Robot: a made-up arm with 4 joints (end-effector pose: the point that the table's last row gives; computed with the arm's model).
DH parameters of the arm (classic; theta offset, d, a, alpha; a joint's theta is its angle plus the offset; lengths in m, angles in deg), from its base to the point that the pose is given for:
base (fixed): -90 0.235 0.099 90
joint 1: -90 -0.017 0.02 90
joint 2: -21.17 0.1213 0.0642 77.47
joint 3: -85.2 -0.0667 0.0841 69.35
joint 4: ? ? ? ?
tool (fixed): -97.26 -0.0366 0 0
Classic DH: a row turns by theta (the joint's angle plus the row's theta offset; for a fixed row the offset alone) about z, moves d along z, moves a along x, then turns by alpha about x.
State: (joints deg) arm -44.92 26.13 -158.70 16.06
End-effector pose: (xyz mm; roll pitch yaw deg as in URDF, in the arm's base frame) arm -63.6 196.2 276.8 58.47 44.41 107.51
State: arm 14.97 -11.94 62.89 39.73
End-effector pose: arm 59.4 -174.0 158.3 -45.45 -38.49 -117.76
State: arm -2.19 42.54 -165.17 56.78
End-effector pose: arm -111.1 152.0 89.0 152.27 45.74 159.17
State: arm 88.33 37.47 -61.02 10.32
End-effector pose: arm -15.4 -26.2 42.2 120.84 70.40 140.48
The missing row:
joint 4: -47.96 0.1694 0.0032 -53.22
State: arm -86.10 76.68 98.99 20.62
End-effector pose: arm -130.6 6.7 217.4 -115.69 78.75 -34.24
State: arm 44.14 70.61 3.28 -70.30
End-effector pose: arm 70.9 -58.1 209.6 29.28 20.02 23.31
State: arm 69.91 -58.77 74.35 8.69
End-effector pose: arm 118.3 -151.2 258.6 34.68 -52.49 -173.01
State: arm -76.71 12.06 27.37 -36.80
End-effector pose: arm 19.6 -104.9 234.9 -155.79 -24.65 -79.85
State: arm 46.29 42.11 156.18 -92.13
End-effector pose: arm -56.8 -158.5 -13.7 128.09 17.26 -47.09
